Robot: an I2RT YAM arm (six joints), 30 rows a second.
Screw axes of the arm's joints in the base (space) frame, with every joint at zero. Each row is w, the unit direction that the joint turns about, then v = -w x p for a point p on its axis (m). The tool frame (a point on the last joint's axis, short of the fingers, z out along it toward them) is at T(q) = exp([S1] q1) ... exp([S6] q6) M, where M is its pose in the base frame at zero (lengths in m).
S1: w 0 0 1 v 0 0 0
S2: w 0 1 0 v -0.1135 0 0.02
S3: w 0 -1 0 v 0.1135 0 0.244
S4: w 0 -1 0 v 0.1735 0 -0.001
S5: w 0 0 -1 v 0 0.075 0
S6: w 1 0 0 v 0 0.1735 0
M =
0 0 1 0.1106
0 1 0 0
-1 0 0 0.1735
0 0 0 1
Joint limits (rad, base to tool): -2.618..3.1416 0..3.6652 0..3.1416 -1.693..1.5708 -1.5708..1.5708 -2.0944..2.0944
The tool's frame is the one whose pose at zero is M.
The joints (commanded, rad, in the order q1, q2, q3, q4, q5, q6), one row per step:
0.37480 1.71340 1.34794 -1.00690 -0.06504 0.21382
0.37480 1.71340 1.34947 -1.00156 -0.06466 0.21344
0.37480 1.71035 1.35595 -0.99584 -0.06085 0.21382
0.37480 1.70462 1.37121 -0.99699 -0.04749 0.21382
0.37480 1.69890 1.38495 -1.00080 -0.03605 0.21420
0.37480 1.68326 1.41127 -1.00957 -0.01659 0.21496
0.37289 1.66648 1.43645 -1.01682 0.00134 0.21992
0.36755 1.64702 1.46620 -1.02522 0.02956 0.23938
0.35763 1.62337 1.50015 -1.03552 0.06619 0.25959
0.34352 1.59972 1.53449 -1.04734 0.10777 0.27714
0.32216 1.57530 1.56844 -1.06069 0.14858 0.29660
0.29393 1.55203 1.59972 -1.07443 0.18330 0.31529
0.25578 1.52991 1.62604 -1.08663 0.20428 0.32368
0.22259 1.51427 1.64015 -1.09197 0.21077 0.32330
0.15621 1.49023 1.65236 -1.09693 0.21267 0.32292
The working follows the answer.
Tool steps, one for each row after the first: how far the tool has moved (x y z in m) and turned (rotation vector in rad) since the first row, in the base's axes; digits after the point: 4 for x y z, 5 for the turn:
0.0007 0.0003 0.0005 0.00211 -0.00658 0.00030
0.0018 0.0006 0.0034 0.00428 -0.02208 -0.00087
0.0031 0.0005 0.0093 -0.00058 -0.04532 -0.00382
0.0038 0.0004 0.0148 -0.00513 -0.06390 -0.00690
0.0040 -0.0003 0.0268 -0.01029 -0.10155 -0.01281
0.0039 -0.0017 0.0390 -0.01252 -0.13948 -0.02495
0.0036 -0.0048 0.0534 -0.01804 -0.18487 -0.05813
0.0026 -0.0100 0.0703 -0.02781 -0.23915 -0.10036
0.0011 -0.0171 0.0873 -0.04282 -0.29433 -0.14708
-0.0012 -0.0266 0.1042 -0.05755 -0.34773 -0.20389
-0.0039 -0.0382 0.1199 -0.06996 -0.39491 -0.26538
-0.0068 -0.0520 0.1336 -0.07847 -0.43354 -0.32221
-0.0090 -0.0632 0.1419 -0.08218 -0.45719 -0.35948
-0.0126 -0.0842 0.1520 -0.08818 -0.48511 -0.42813

Tool pose at each row, in the base's axes (x y z in m, rotation vector in rad; rounded; the steps above come from the unrounded poses):
0.3057 0.1227 0.2359 -0.24799 2.95494 0.17794
0.3064 0.1230 0.2365 -0.24826 2.94806 0.17992
0.3075 0.1233 0.2393 -0.24649 2.93243 0.18023
0.3088 0.1233 0.2452 -0.24317 2.91040 0.16870
0.3094 0.1231 0.2507 -0.23956 2.89289 0.15854
0.3097 0.1225 0.2628 -0.23227 2.85670 0.14406
0.3095 0.1210 0.2750 -0.21581 2.82012 0.13318
0.3093 0.1180 0.2893 -0.17063 2.77732 0.11410
0.3083 0.1127 0.3062 -0.11482 2.72559 0.08712
0.3068 0.1057 0.3232 -0.05509 2.67230 0.05306
0.3045 0.0961 0.3401 0.01663 2.61876 0.01931
0.3018 0.0846 0.3558 0.09332 2.56879 -0.01032
0.2988 0.0707 0.3695 0.16322 2.52536 -0.03269
0.2967 0.0595 0.3778 0.20861 2.49743 -0.04453
0.2931 0.0385 0.3879 0.29275 2.45941 -0.06333

